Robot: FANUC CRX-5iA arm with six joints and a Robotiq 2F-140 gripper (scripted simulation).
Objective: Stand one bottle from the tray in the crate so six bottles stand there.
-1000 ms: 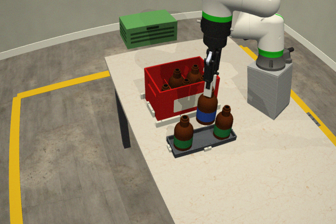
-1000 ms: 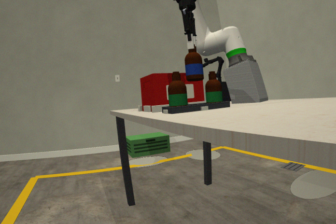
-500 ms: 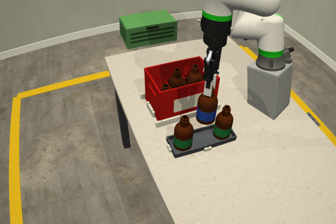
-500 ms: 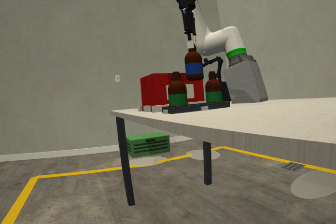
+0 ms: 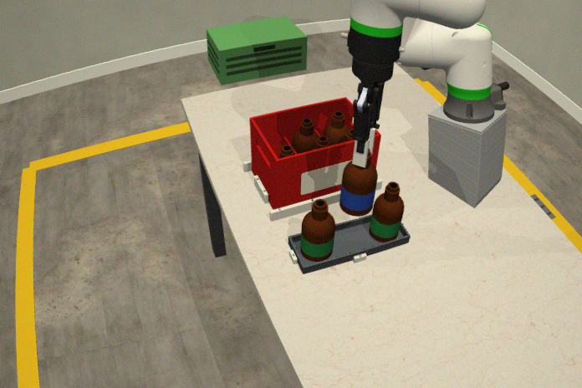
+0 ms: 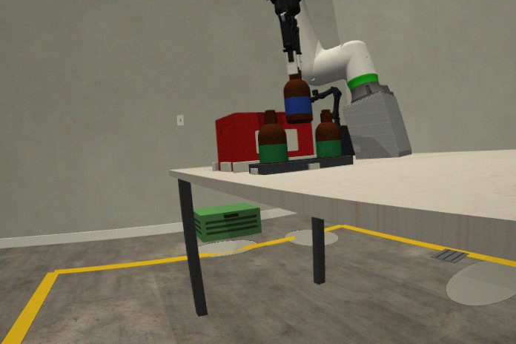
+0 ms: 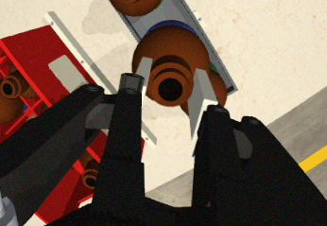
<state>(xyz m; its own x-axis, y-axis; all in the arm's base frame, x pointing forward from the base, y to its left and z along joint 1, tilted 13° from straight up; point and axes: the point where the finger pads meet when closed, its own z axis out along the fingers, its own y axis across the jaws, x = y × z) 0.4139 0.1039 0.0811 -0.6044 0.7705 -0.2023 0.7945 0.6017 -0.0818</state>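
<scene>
My gripper is now 90 mm above the glass bottle. From my hand the other things lie so: grey tray (280 mm below); then red crate (240 mm to the right, 210 mm below, 30 mm behind).
</scene>
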